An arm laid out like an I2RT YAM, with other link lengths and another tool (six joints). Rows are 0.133 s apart.
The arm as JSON. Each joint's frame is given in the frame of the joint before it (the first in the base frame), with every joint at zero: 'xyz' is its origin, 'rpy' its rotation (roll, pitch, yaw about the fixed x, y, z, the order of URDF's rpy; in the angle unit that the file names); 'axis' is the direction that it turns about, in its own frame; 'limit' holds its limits. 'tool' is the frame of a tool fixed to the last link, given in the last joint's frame.
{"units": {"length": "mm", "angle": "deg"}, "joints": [
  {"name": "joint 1", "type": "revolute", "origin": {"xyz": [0.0, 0.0, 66.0], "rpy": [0.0, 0.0, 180.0]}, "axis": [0.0, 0.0, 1.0], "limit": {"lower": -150.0, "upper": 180.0}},
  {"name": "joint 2", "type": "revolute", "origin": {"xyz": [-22.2, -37.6, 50.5], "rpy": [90.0, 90.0, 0.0]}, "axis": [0.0, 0.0, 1.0], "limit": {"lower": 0.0, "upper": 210.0}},
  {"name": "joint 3", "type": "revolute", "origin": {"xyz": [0.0, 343.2, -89.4], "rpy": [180.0, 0.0, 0.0]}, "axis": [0.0, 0.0, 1.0], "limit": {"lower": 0.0, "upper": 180.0}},
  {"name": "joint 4", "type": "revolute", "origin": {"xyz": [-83.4, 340.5, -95.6], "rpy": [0.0, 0.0, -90.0]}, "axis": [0.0, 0.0, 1.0], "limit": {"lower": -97.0, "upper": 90.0}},
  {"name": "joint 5", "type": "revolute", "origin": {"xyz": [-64.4, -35.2, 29.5], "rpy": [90.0, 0.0, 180.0]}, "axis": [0.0, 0.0, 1.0], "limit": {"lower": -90.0, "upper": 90.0}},
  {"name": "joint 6", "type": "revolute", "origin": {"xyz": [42.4, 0.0, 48.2], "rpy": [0.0, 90.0, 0.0]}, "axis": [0.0, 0.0, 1.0], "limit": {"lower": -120.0, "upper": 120.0}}
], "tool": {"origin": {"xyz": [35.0, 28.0, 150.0], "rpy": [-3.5, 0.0, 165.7]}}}
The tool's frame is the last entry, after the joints.
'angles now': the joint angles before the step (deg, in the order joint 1, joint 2, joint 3, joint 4, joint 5, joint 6). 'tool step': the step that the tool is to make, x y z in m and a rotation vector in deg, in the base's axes. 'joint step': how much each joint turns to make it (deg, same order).
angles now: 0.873, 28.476, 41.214, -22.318, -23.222, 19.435
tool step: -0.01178, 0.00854, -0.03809, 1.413, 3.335, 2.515
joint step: -0.030, -3.755, -4.664, -1.970, -2.778, 1.044
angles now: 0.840, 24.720, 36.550, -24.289, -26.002, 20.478
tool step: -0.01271, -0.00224, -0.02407, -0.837, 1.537, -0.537
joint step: 0.026, -3.922, -2.945, -2.844, 0.736, -0.734
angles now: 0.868, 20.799, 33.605, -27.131, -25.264, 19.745
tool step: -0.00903, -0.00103, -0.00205, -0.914, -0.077, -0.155
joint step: 0.013, -1.942, -0.141, -2.133, 0.391, -0.932
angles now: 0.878, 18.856, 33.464, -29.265, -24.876, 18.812
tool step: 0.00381, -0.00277, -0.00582, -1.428, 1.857, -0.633
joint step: -0.025, 1.514, 0.670, -1.569, 0.968, -1.296
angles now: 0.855, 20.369, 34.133, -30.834, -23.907, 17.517
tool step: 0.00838, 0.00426, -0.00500, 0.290, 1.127, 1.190
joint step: 0.018, 2.121, -0.108, 1.078, -1.210, -0.069
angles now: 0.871, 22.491, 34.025, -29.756, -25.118, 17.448
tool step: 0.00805, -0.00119, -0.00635, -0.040, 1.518, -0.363
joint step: -0.072, 1.978, 0.049, 0.447, 0.281, 0.086
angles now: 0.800, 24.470, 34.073, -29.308, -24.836, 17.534
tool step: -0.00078, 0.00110, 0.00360, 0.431, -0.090, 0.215
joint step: 0.069, 0.077, 0.479, -0.140, -0.282, 0.393
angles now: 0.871, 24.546, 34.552, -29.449, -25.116, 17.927
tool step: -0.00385, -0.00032, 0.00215, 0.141, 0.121, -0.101
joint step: -0.021, -0.554, 0.430, -1.027, 0.028, 0.178
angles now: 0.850, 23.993, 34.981, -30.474, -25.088, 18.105
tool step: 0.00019, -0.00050, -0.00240, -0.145, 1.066, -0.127
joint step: 0.005, 0.517, 0.418, -1.005, 0.168, -0.084
